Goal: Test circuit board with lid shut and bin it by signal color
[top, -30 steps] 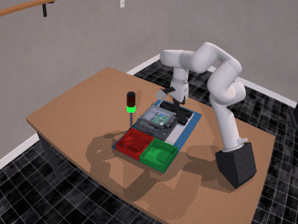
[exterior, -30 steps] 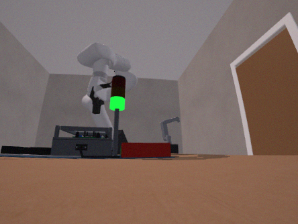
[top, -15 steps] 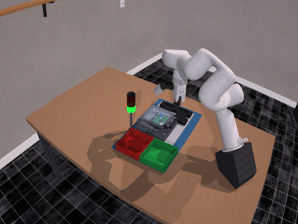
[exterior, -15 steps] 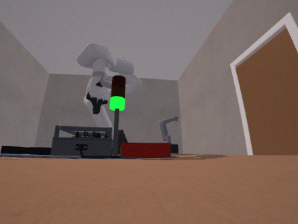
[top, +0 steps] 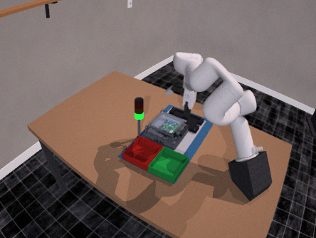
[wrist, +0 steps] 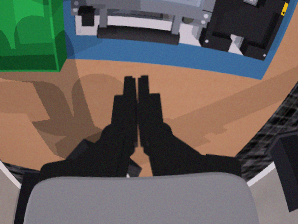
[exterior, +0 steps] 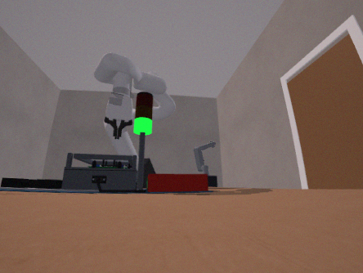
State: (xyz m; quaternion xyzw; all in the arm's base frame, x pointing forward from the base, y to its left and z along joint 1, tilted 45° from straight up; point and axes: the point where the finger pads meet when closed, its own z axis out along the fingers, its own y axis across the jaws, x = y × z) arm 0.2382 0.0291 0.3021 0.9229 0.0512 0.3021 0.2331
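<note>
Right now the black latch block is 3 cm ahead of my hand, 5 cm to the left of it and 12 cm below it. Also, from my hand: tester lid 9 cm ahead, 2 cm to the right, 12 cm below; green circuit board 8 cm ahead, 2 cm to the right, 14 cm below; tester plate 9 cm ahead, 1 cm to the right, 14 cm below.
</note>
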